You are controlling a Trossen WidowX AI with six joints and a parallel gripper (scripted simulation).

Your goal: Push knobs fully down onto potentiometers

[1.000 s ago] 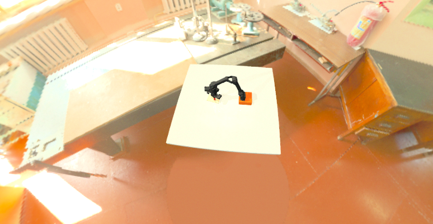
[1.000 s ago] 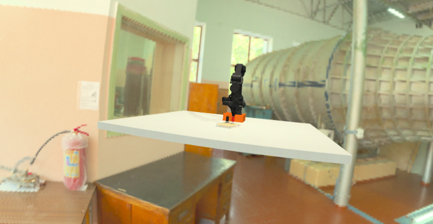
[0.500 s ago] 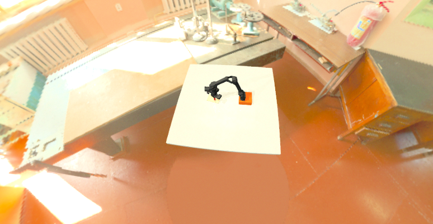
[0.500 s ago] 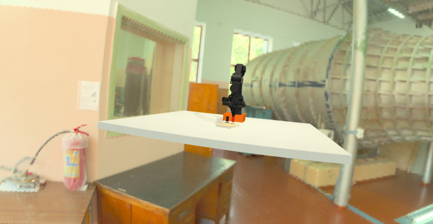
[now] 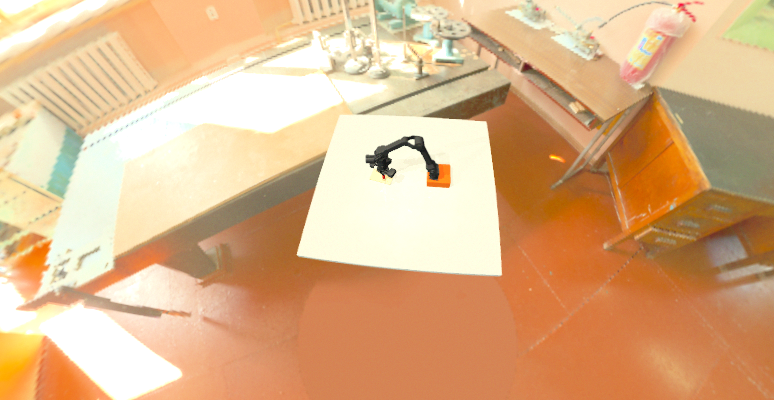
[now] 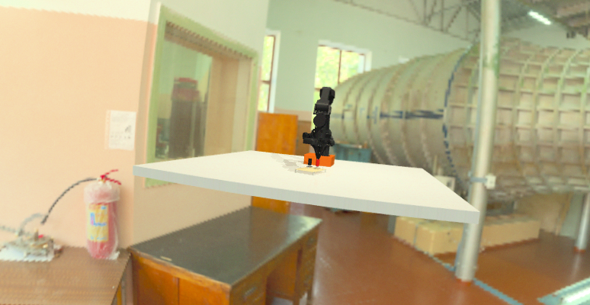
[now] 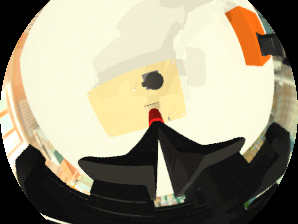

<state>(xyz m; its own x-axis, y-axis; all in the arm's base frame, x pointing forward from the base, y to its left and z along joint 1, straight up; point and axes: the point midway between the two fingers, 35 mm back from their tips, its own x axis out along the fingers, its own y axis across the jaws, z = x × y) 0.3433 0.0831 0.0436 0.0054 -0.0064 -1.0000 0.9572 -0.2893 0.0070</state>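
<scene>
Now: the red knob 1 cm below my gripper tip. Also, from my gripper tip: black knob: 1 cm behind, 4 cm to the right, 2 cm below.
</scene>
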